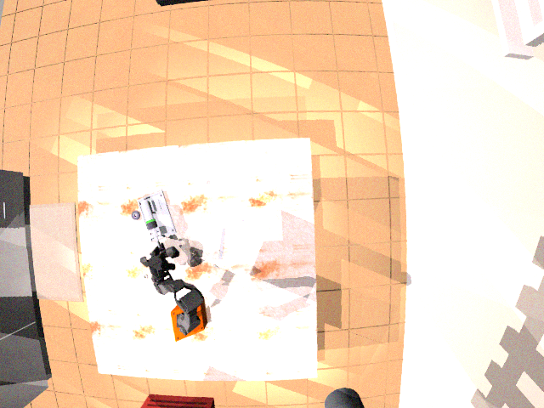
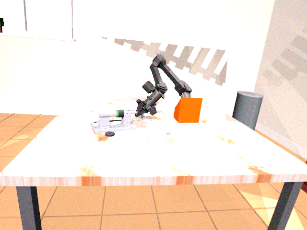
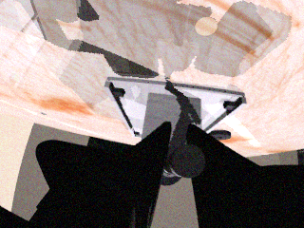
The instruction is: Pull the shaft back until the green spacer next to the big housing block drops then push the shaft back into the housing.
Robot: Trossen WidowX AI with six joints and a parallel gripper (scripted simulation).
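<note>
Now: gripper tip 11 cm short of the green spacer, 4 cm to the right of it and 2 cm below it. Round my gripper tip: black ring: 14 cm ahead, 17 cm to the left, 5 cm below.
</note>
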